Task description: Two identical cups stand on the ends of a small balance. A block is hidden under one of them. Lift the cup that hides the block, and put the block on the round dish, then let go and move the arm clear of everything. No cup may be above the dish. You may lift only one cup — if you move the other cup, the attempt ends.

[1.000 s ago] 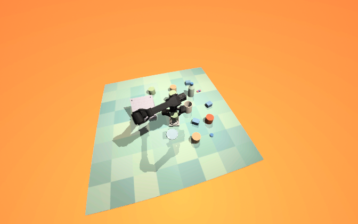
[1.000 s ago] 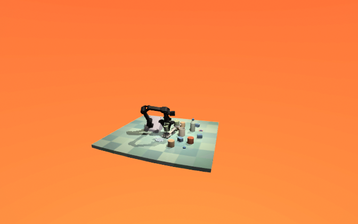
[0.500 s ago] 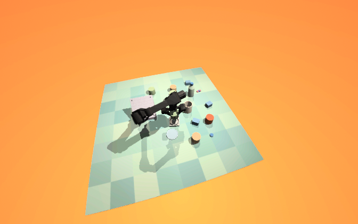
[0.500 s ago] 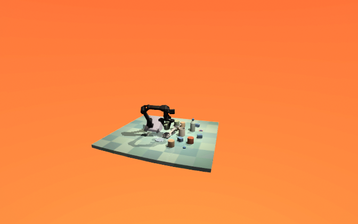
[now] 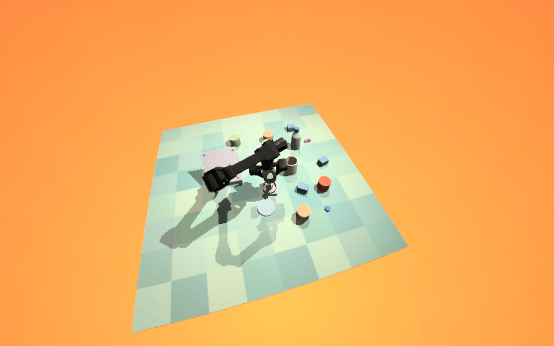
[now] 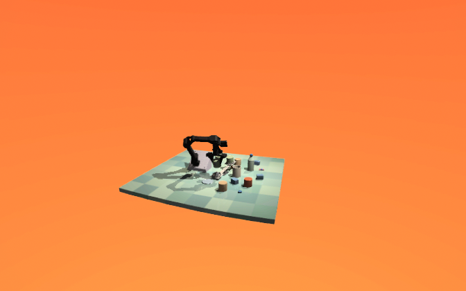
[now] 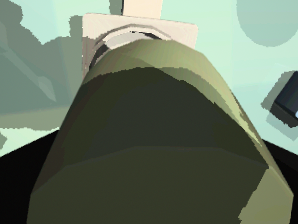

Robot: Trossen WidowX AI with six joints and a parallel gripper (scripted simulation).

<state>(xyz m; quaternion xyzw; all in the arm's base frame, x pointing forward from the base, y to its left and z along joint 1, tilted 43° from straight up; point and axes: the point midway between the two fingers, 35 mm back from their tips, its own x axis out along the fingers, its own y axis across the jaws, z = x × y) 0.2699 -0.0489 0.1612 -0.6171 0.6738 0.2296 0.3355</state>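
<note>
Right now the pale block is 1 cm behind my gripper tip and 10 cm below it. Round my gripper tip: balance beam (3 cm ahead, 13 cm to the left, 10 cm below); then beige cup (16 cm ahead, 10 cm to the left, 9 cm below); then round white dish (5 cm behind, 10 cm to the right, 13 cm below).
</note>
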